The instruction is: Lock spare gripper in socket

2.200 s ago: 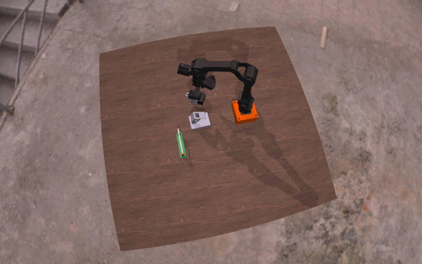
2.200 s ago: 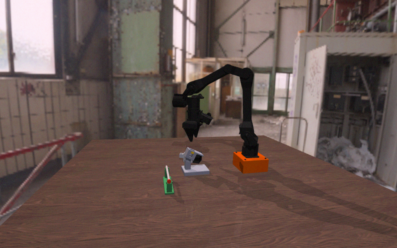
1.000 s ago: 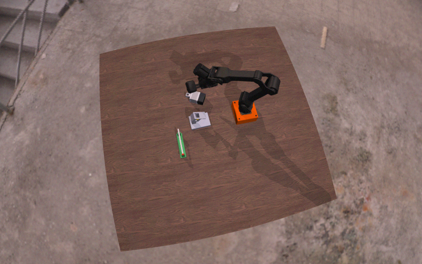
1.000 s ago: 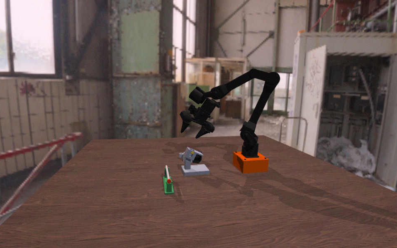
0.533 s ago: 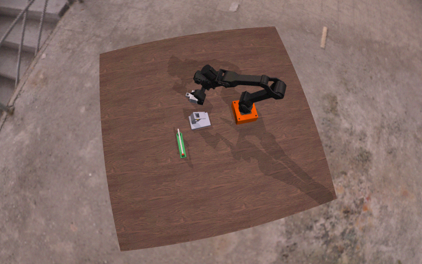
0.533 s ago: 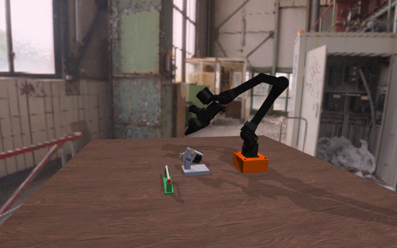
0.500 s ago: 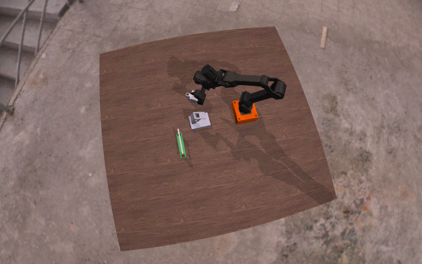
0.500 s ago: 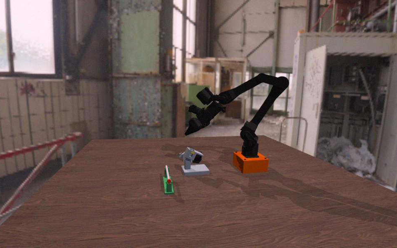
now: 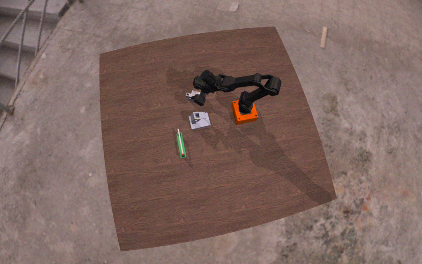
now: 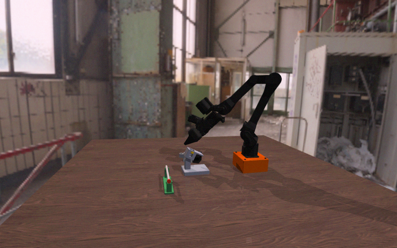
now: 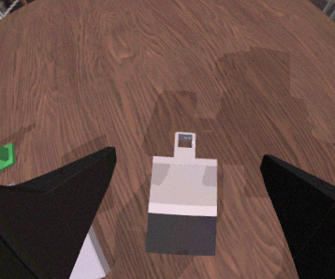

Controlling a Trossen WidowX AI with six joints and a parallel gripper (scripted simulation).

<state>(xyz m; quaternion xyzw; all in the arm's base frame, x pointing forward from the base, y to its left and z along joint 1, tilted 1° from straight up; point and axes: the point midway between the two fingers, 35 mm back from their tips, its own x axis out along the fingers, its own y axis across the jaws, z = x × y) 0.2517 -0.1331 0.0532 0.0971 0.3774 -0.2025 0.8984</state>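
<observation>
Right now the spare gripper is 1 cm behind my gripper tip, 1 cm to the left of it and 7 cm below it. Round my gripper tip: grey mount (16 cm to the left, 4 cm below); green stand (11 cm ahead, 28 cm to the left, 7 cm below).
</observation>
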